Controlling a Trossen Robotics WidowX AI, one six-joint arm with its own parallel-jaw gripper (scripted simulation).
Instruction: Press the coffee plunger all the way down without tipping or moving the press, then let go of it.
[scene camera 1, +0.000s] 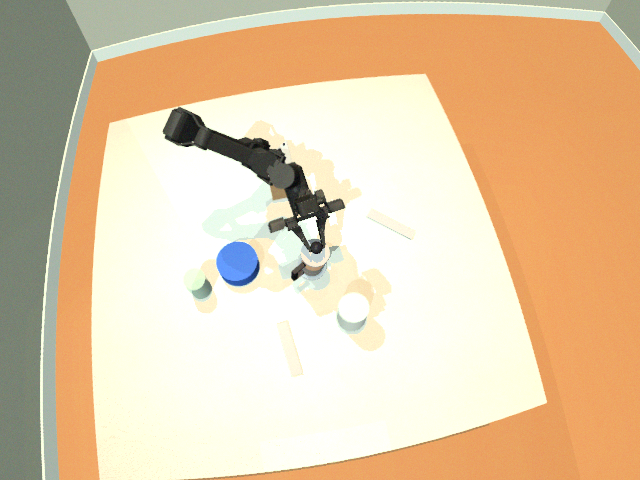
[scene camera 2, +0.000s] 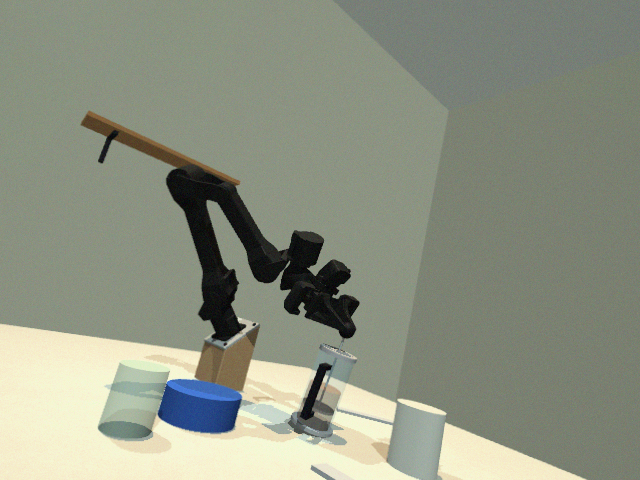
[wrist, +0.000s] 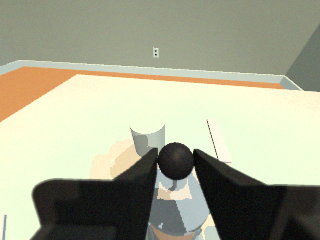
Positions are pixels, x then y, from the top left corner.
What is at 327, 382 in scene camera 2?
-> A coffee press.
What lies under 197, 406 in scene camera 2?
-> A blue round container.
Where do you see a blue round container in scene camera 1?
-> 238, 264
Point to my gripper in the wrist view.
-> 175, 152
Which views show my gripper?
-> Scene camera 1, scene camera 2 and the wrist view: all of them.
